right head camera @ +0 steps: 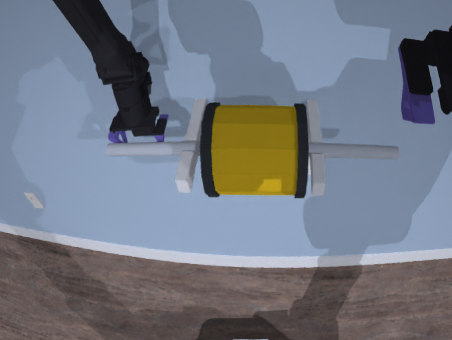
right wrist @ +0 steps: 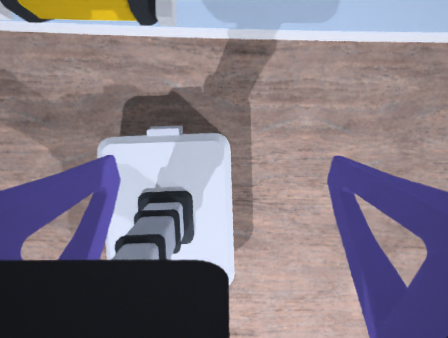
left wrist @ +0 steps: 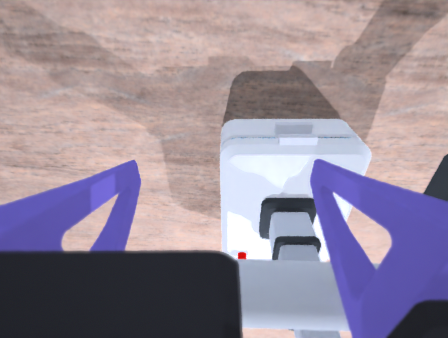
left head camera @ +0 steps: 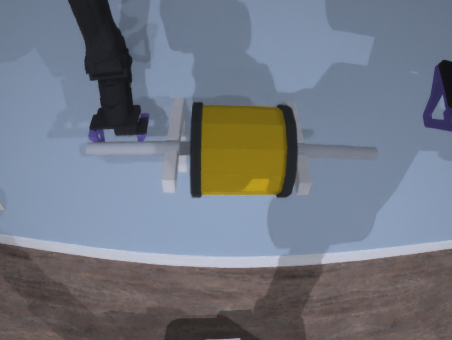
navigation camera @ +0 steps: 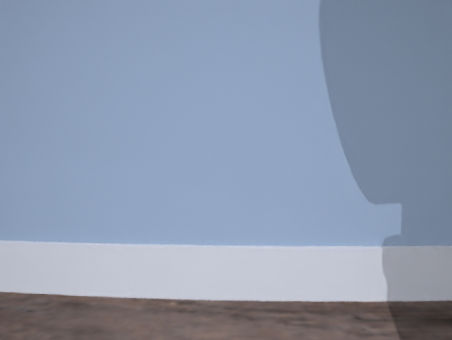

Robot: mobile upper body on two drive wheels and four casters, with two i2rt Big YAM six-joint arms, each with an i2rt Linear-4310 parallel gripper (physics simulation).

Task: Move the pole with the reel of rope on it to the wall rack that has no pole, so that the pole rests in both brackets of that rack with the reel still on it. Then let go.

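Places are measured from the left arm's base along level axes (x right, y ahead, z up), in millimetres.
Pixels of known places: left gripper, fingertip midpoint: (left wrist: 225,170); right gripper, fingertip midpoint: (right head camera: 442,116) (right wrist: 223,167).
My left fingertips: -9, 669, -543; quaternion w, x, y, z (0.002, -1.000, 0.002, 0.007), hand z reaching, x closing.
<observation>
For each thing: its middle in the pictures, then the offset to it from my left fingertips, as dx, dy, dz. "*": a spot on its surface instead. Level surfaces: height alone.
- yellow reel, body centre: (right head camera: 257,149) (left head camera: 240,149) +264, -52, +39
- white baseboard, surface spot: (navigation camera: 200,272) * +201, +90, -820
- brown floor, surface height: dz -867
- small wall plate, body centre: (right head camera: 34,200) -734, +154, -467
The pole (left head camera: 125,148) (right head camera: 357,150) (left wrist: 287,295) lies level in both white brackets (left head camera: 170,176) (left head camera: 303,180) (right head camera: 185,175) (right head camera: 317,177) of a wall rack. The yellow reel (left head camera: 242,150) (right head camera: 255,150) (right wrist: 80,10) with black flanges is on it between the brackets. My left gripper (left head camera: 120,139) (right head camera: 139,138) (left wrist: 225,170) is open and empty at the pole's left stretch, its fingertips close to the wall-side edge of the pole. My right gripper (right wrist: 223,167) is open and empty, right of the pole's right end in the head views. The rack without a pole does not show.
The blue wall (left head camera: 225,220) (navigation camera: 175,125) meets a white baseboard (left head camera: 225,261) (navigation camera: 200,272) above the brown floor (left head camera: 150,295) (navigation camera: 200,320). A small wall plate (right head camera: 34,200) is at the lower left. The robot's white base (left wrist: 265,175) (right wrist: 210,172) stands below the grippers.
</observation>
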